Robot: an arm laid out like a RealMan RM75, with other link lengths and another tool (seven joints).
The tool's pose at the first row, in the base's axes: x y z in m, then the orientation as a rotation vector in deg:
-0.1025, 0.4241, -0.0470, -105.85, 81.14, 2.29
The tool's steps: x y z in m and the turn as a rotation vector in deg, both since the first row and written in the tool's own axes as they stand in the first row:
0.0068, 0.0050, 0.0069, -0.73, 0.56, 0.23
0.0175, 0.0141, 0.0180, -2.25, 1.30, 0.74
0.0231, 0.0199, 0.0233, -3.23, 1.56, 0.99
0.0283, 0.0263, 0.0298, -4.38, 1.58, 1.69
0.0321, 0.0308, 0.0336, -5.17, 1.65, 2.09
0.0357, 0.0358, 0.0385, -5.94, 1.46, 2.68
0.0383, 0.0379, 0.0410, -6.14, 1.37, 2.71
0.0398, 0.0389, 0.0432, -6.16, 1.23, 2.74
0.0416, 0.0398, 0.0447, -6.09, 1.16, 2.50
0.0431, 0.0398, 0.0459, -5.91, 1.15, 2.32
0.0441, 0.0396, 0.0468, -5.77, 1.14, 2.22
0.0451, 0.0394, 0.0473, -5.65, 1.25, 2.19
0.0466, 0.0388, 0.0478, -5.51, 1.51, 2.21
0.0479, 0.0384, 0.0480, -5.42, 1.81, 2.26
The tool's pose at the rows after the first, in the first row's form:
-0.1012, 0.4224, -0.0577, -106.43, 81.90, 2.41
-0.1000, 0.4199, -0.0754, -107.50, 83.22, 3.08
-0.1005, 0.4182, -0.0849, -108.19, 83.85, 3.68
-0.1011, 0.4175, -0.0953, -108.62, 84.76, 4.86
-0.1018, 0.4164, -0.1022, -108.99, 85.36, 5.58
-0.1026, 0.4161, -0.1100, -109.13, 85.94, 6.63
-0.1023, 0.4154, -0.1141, -109.24, 85.94, 6.87
-0.1016, 0.4154, -0.1169, -109.20, 85.88, 7.04
-0.1011, 0.4148, -0.1193, -109.30, 85.59, 6.93
-0.1000, 0.4143, -0.1208, -109.28, 85.38, 6.71
-0.0991, 0.4141, -0.1218, -109.24, 85.25, 6.56
-0.0983, 0.4136, -0.1225, -109.20, 85.27, 6.36
-0.0971, 0.4127, -0.1232, -109.14, 85.44, 6.02
-0.0962, 0.4118, -0.1237, -109.11, 85.68, 5.70

